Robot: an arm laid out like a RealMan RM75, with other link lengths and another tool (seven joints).
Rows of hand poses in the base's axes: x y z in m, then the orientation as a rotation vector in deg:
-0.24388 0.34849 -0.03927 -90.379 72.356 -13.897
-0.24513 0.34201 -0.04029 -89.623 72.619 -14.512
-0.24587 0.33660 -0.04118 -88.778 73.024 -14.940
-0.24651 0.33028 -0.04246 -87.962 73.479 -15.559
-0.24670 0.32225 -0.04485 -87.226 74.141 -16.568
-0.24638 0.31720 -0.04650 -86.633 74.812 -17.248
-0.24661 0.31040 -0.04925 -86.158 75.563 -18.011
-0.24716 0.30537 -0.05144 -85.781 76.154 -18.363
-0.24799 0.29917 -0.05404 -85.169 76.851 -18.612
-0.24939 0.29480 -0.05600 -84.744 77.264 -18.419
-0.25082 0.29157 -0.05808 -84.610 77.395 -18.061
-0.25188 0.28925 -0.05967 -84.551 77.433 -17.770
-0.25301 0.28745 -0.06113 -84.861 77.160 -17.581
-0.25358 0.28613 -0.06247 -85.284 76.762 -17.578
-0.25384 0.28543 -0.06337 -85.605 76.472 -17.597
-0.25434 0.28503 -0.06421 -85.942 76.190 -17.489
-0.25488 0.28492 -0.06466 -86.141 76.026 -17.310
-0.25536 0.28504 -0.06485 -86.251 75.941 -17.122
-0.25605 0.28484 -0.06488 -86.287 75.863 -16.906
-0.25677 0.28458 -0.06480 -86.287 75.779 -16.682
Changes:
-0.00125 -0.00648 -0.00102 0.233 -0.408 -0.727
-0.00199 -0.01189 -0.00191 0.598 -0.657 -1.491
-0.00263 -0.01821 -0.00319 0.832 -0.956 -2.361
-0.00282 -0.02624 -0.00558 0.764 -1.283 -3.498
-0.00250 -0.03129 -0.00723 0.744 -1.384 -4.437
-0.00273 -0.03809 -0.00998 0.571 -1.429 -5.412
-0.00328 -0.04312 -0.01217 0.561 -1.338 -6.068
-0.00411 -0.04932 -0.01477 0.759 -1.204 -6.837
-0.00551 -0.05369 -0.01673 1.096 -0.976 -7.165
-0.00694 -0.05692 -0.01881 1.354 -0.755 -7.136
-0.00800 -0.05924 -0.02040 1.539 -0.604 -7.053
-0.00913 -0.06104 -0.02186 1.456 -0.588 -6.681
-0.00970 -0.06236 -0.02320 1.217 -0.710 -6.275
-0.00996 -0.06306 -0.02410 1.022 -0.804 -5.983
-0.01046 -0.06346 -0.02494 0.877 -0.823 -5.632
-0.01100 -0.06357 -0.02539 0.849 -0.775 -5.375
-0.01148 -0.06345 -0.02558 0.877 -0.700 -5.197
-0.01217 -0.06365 -0.02561 0.974 -0.631 -5.040
-0.01289 -0.06391 -0.02553 1.104 -0.575 -4.890

